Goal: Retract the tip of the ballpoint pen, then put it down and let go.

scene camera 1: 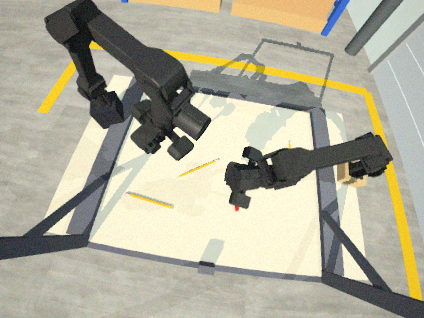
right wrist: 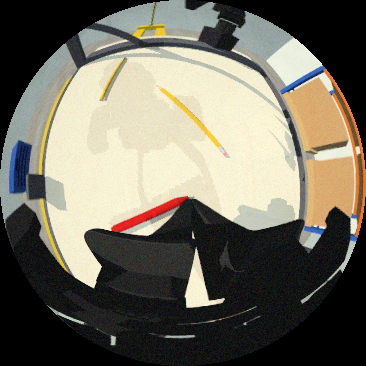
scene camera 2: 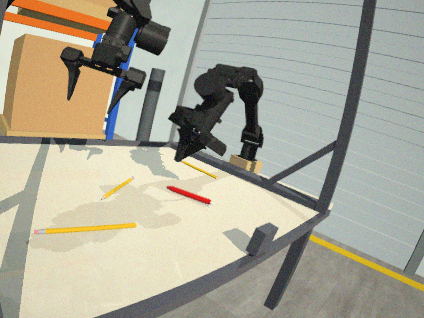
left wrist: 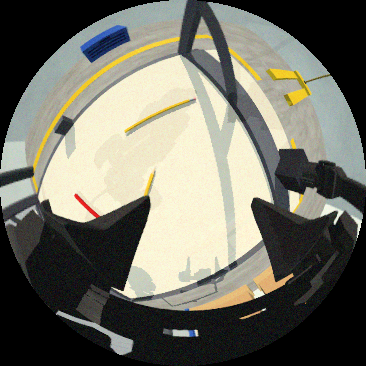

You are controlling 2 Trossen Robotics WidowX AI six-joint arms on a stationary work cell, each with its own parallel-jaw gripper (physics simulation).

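Frame: origin at the left arm's base, x ahead, y left, z up, level; millimetres.
Seen in the pictures: left gripper, between the fingertips: [scene camera 1: 160, 143] [scene camera 2: 87, 107] [left wrist: 203, 202]; right gripper, between the fingertips: [right wrist: 189, 203] [scene camera 2: 175, 161]; left arm's base, origin of its link: [scene camera 1: 102, 102] [right wrist: 221, 31] [left wrist: 304, 172]; right arm's base, origin of its link: [scene camera 1: 355, 170] [scene camera 2: 247, 158].
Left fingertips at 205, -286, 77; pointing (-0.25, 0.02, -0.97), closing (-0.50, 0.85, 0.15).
Observation:
Pixels of each thing's middle, then the offset from my left fingertips to it, as dx, dy, dz.
- red ballpoint pen, middle of its body: [right wrist: 147, 215] [scene camera 2: 188, 195] [left wrist: 87, 207] [scene camera 1: 234, 195] +213, -186, -177
- third pencil, middle of its body: [scene camera 2: 196, 168] +503, -107, -180
- dark block, middle of its body: [scene camera 2: 262, 239] [right wrist: 34, 186] [left wrist: 62, 125] [scene camera 1: 206, 267] +44, -389, -152
The red ballpoint pen [scene camera 1: 236, 208] [scene camera 2: 189, 194] [left wrist: 87, 205] [right wrist: 147, 215] lies on the light table top. In scene camera 1 one end shows from under the right arm; in the right wrist view its tapered end reaches the fingertips. I cannot tell whether the writing tip is out. My right gripper [scene camera 2: 178, 159] [right wrist: 189, 203] is shut and empty, its fingertips together above the table, apart from the pen in scene camera 2. My left gripper [scene camera 1: 162, 145] [scene camera 2: 89, 106] [left wrist: 203, 202] is open and empty, high above the table at the upper left.
One yellow pencil [scene camera 1: 199, 167] [scene camera 2: 117, 188] [right wrist: 192, 120] lies between the arms. Another yellow pencil [scene camera 1: 150, 200] [scene camera 2: 85, 228] [left wrist: 160, 115] lies farther left in the scene views. A third pencil [scene camera 2: 199, 169] lies beyond the pen. A dark block [scene camera 1: 207, 267] [scene camera 2: 262, 239] stands at the table edge.

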